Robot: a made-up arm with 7 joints. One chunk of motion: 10 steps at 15 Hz.
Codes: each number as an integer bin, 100 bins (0 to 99) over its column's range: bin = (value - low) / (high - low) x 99, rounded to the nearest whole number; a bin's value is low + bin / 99 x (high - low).
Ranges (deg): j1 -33..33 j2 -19..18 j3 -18..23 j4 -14..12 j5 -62..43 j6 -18..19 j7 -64..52
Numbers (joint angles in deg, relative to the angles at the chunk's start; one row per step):
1: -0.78 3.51 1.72 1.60 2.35 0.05 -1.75
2: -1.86 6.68 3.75 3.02 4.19 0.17 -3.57
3: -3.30 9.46 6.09 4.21 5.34 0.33 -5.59
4: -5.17 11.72 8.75 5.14 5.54 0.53 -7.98
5: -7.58 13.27 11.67 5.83 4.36 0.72 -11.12
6: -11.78 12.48 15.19 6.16 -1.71 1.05 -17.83
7: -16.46 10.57 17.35 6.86 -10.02 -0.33 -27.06
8: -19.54 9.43 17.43 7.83 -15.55 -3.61 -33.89
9: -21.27 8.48 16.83 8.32 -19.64 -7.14 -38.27
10: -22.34 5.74 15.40 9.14 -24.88 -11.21 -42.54
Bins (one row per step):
1: 48 60 48 59 61 48 53
2: 47 69 53 65 62 49 52
3: 45 76 58 69 63 49 50
4: 42 82 65 73 64 50 48
5: 38 86 72 76 63 50 45
6: 32 84 80 77 57 51 39
7: 25 79 85 79 49 47 32
8: 20 76 86 83 44 39 26
9: 18 74 84 85 40 29 22
10: 16 66 81 88 35 18 18

